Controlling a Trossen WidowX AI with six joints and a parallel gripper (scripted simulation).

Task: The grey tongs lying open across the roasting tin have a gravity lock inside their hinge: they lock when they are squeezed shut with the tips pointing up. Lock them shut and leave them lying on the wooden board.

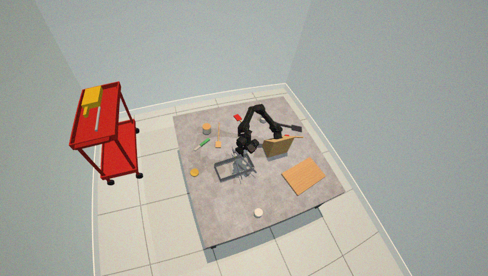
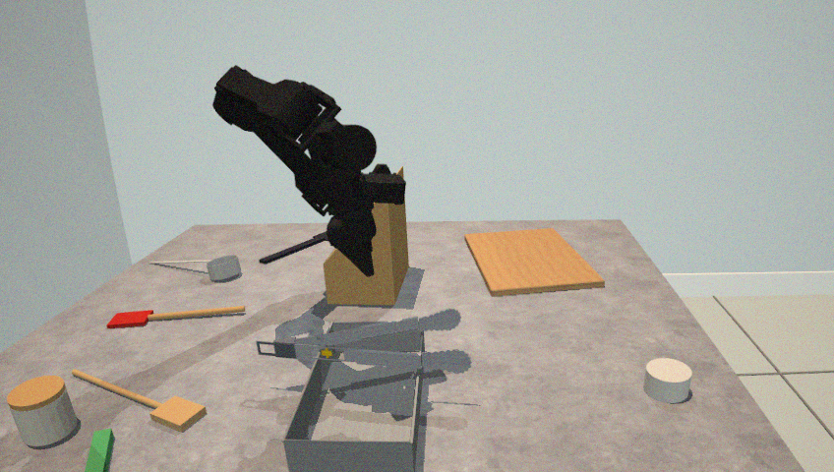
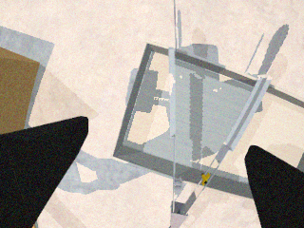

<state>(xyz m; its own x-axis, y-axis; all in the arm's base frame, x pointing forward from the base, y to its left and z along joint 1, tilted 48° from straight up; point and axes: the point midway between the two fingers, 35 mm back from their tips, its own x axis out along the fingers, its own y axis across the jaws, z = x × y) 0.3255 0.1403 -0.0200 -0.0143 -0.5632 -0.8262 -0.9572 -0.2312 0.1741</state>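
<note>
My gripper tip is 80 mm short of the yellow lock piece, 50 mm to the left of it and 110 mm above it. From my gripper tip the other things lie so: grey roasting tin (100 mm ahead, 10 mm to the left, 150 mm below); white cylinder (30 mm ahead, 440 mm to the left, 160 mm below); red spatula (110 mm behind, 480 mm to the right, 170 mm below).
</note>
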